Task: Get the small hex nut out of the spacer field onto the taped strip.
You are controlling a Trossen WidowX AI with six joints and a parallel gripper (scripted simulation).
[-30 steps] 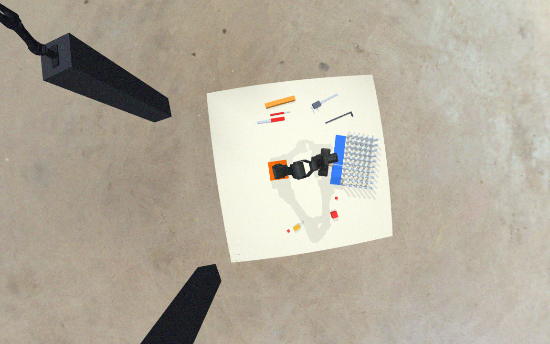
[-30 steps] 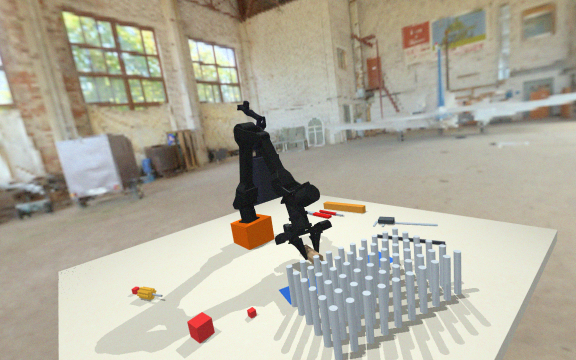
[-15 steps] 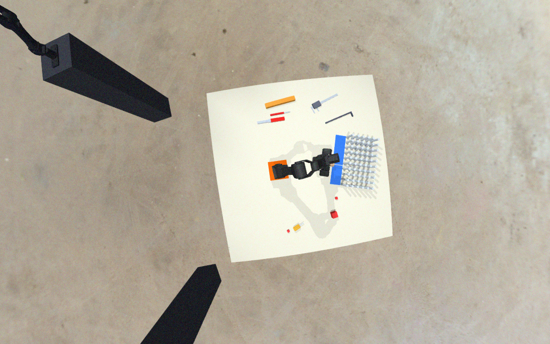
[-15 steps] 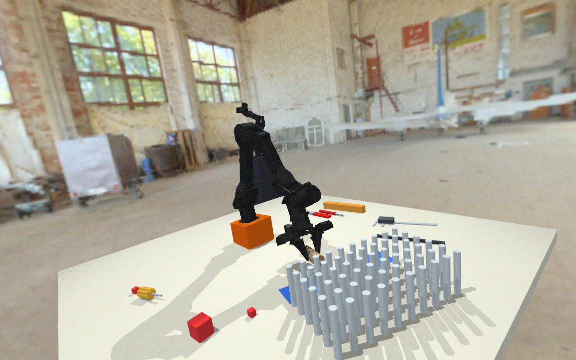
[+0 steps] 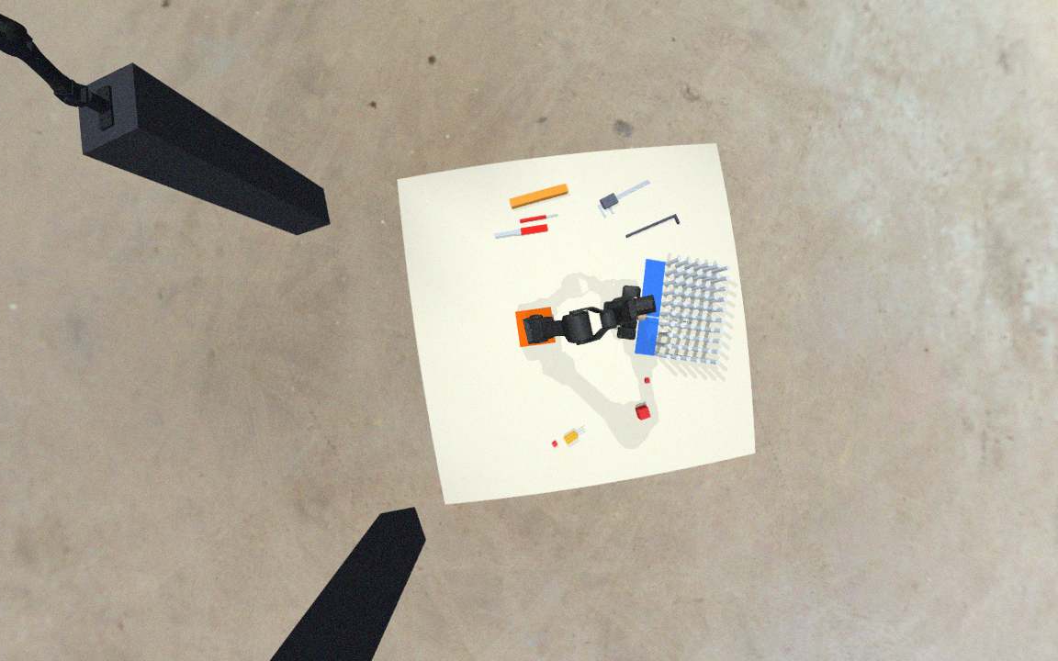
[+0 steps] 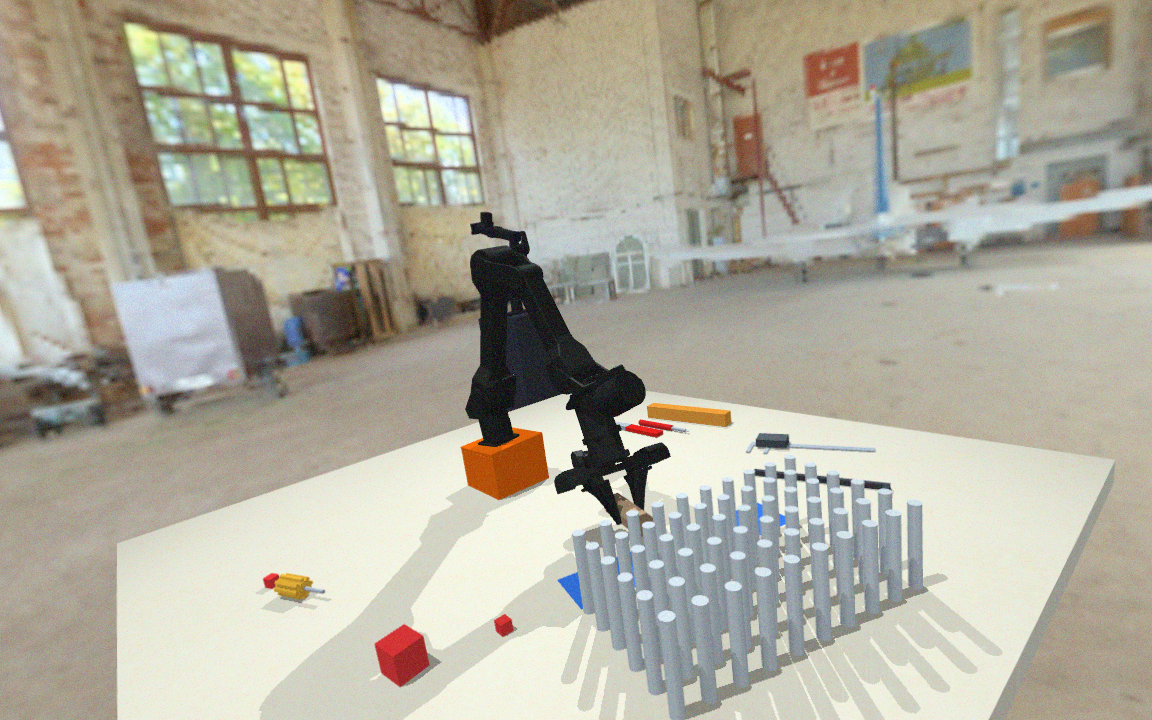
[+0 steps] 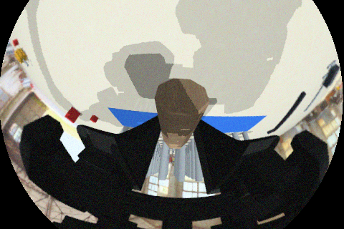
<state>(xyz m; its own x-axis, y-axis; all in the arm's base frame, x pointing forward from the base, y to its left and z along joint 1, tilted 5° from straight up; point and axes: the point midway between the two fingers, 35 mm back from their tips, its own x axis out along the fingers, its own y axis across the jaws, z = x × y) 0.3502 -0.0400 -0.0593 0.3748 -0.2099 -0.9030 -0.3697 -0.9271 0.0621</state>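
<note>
Now: gripper tip 8 cm short of the blue taped strip, 3 cm above it and 1 cm to the right of it. The rest, counted from my gripper tip: small yellow screwdriver: 39 cm to the right, 33 cm behind, 1 cm below; then orange bar: 52 cm to the left, 23 cm behind, 1 cm below.
</note>
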